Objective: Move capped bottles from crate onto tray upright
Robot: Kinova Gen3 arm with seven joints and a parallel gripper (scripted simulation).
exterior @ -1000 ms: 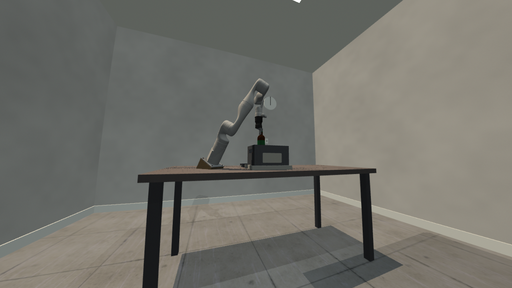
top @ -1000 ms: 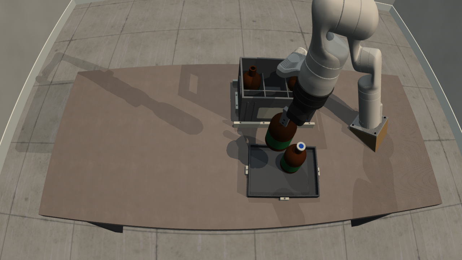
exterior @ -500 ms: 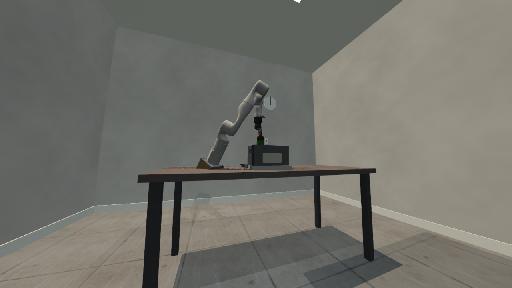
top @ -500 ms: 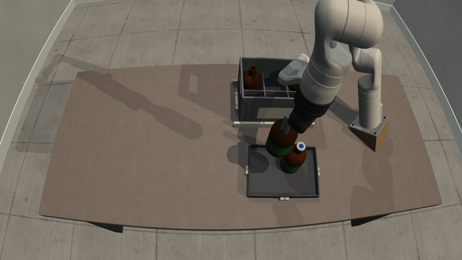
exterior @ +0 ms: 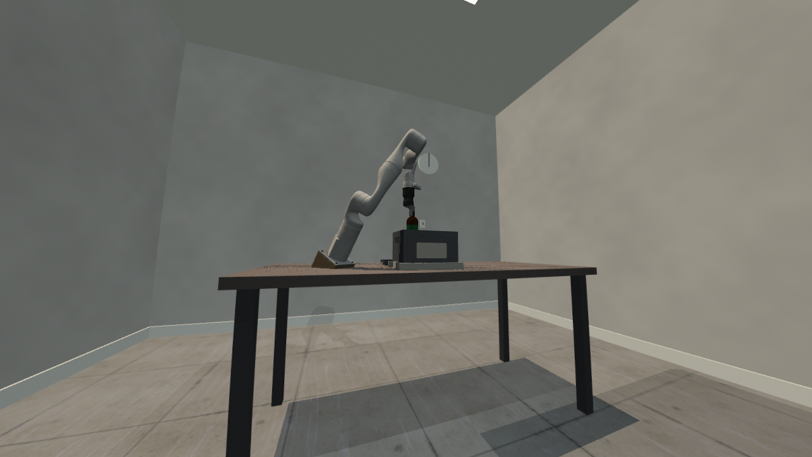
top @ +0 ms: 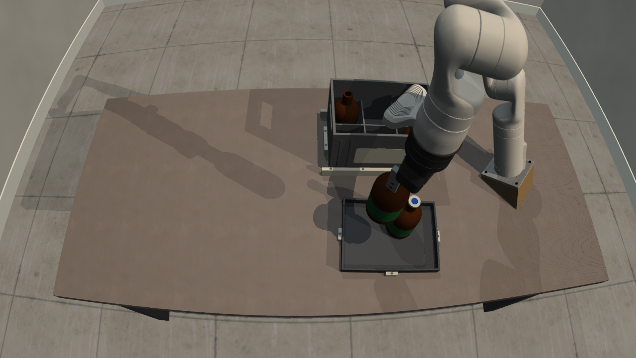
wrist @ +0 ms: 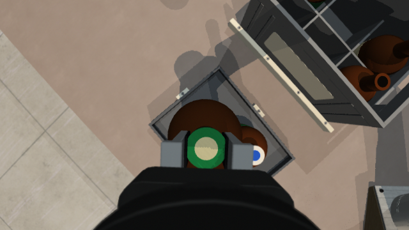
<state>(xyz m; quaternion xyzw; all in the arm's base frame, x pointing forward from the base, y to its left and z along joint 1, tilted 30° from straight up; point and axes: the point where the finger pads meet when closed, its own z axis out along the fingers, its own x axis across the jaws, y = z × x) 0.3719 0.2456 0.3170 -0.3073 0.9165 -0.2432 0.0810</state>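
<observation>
My hand is 50 mm past the dark tray, 10 mm to the right of it and 300 mm above it. Round my hand: crate 90 mm behind, 270 mm to the right, 230 mm below.
</observation>
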